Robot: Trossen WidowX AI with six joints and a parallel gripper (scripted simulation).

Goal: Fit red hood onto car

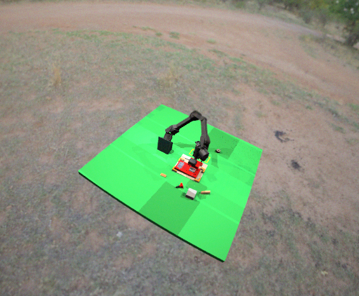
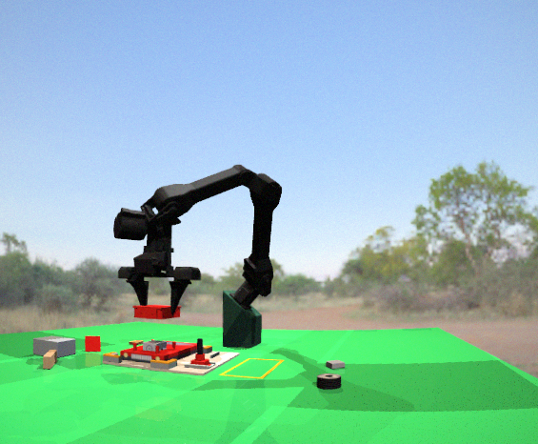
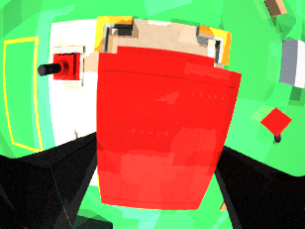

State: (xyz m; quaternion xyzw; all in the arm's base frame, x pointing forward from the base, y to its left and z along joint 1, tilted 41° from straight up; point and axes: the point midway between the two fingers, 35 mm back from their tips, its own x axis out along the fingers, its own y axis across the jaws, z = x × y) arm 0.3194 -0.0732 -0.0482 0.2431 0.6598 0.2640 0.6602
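Now: gripper tip 80 mm above the grey engine block. Round my gripper tip: tan block (190 mm ahead, 140 mm to the right, 100 mm below); red hood (right at my gripper tip); pale jig (100 mm below, 20 mm to the left, 20 mm behind).
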